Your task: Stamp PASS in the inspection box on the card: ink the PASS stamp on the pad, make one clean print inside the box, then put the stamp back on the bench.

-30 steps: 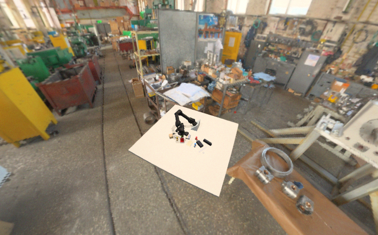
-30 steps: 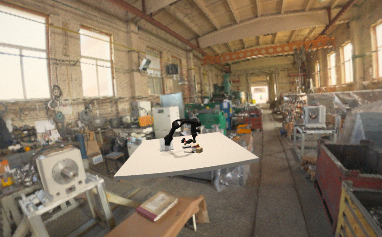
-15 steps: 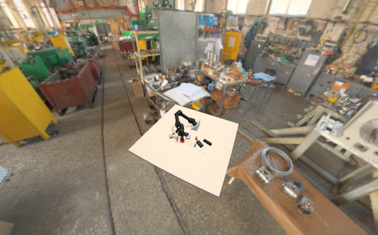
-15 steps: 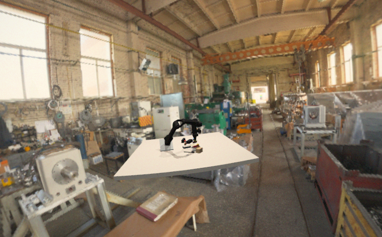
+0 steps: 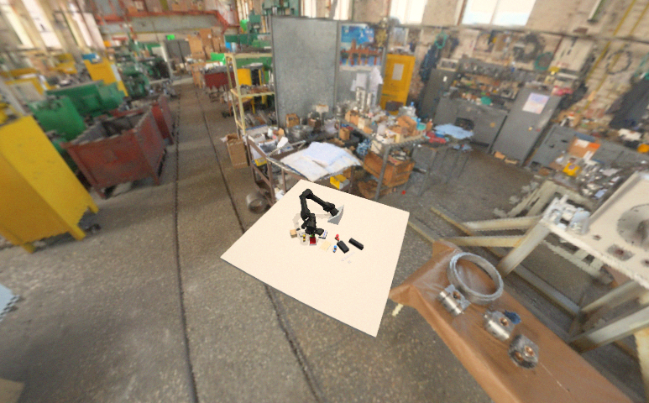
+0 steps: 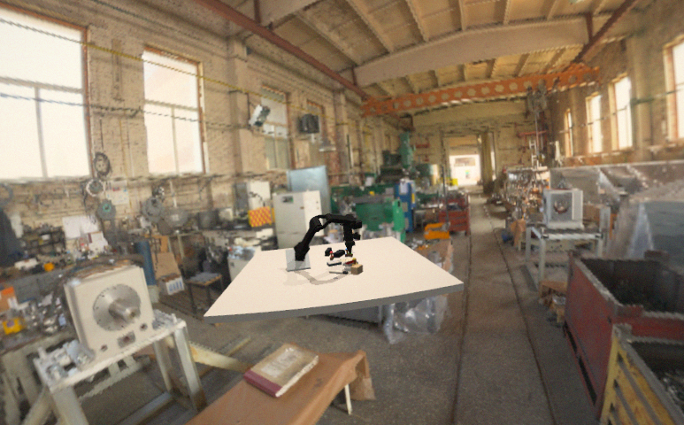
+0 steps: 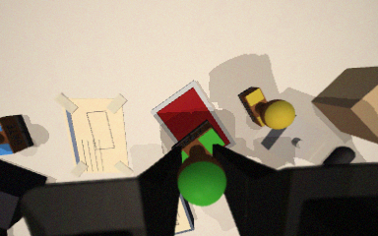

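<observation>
Right now my gripper tip is 80 mm above the red ink pad. Round my gripper tip: yellow-knobbed stamp 20 mm ahead, 70 mm to the right, 60 mm below; green-knobbed stamp right at my gripper tip; grey block 20 mm behind, 120 mm to the right, 60 mm below.
</observation>
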